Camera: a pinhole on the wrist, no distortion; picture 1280 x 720 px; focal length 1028.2 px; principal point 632.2 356.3 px. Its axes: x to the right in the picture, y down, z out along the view. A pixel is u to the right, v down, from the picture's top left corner.
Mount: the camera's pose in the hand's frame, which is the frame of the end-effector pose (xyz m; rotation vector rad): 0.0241 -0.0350 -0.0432 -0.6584 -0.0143 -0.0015
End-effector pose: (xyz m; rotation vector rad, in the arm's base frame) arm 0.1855 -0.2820 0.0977 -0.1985 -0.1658 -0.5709
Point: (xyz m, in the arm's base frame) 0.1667 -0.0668 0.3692
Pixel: 394.7 116.1
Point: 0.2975 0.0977 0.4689
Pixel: 559.3 337.7
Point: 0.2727 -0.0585 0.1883
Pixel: 473.2 687.0
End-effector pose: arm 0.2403 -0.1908 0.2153 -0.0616 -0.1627 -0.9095
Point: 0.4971 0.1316 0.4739
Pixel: 487.7 674.0
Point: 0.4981 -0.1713 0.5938
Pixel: 1044.1 280.2
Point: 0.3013 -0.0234 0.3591
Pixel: 290.9 457.2
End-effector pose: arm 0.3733 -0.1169 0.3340 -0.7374 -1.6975 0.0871
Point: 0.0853 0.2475 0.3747
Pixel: 1162.8 111.8
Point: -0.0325 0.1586 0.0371
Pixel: 462.0 29.3
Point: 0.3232 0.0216 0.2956
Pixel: 735.3 475.1
